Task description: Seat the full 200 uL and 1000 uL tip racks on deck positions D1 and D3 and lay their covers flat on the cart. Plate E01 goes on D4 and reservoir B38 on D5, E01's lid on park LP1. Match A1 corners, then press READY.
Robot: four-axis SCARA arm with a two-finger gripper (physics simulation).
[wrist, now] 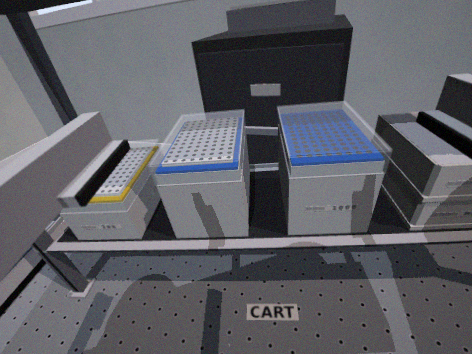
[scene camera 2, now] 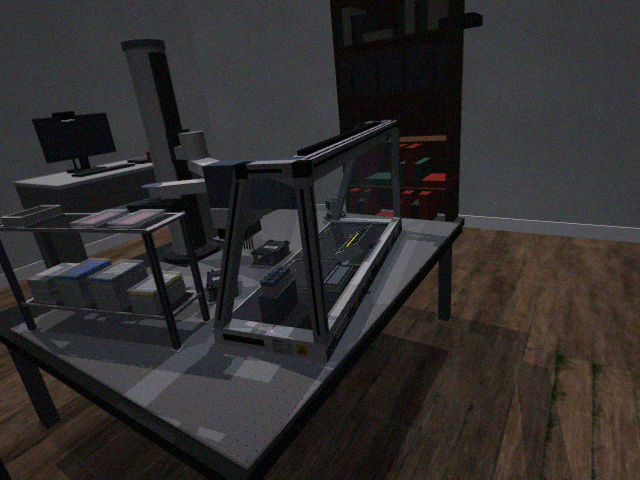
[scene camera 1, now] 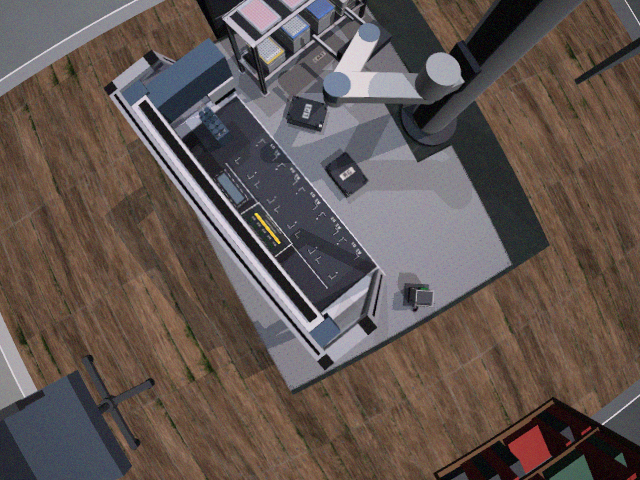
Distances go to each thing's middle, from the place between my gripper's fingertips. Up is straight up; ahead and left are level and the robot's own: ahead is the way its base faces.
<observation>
Right now my hand is 27 cm above the CART label (wrist: 254, 311), 3 cm to the left of it and 1 cm short of it.
</observation>
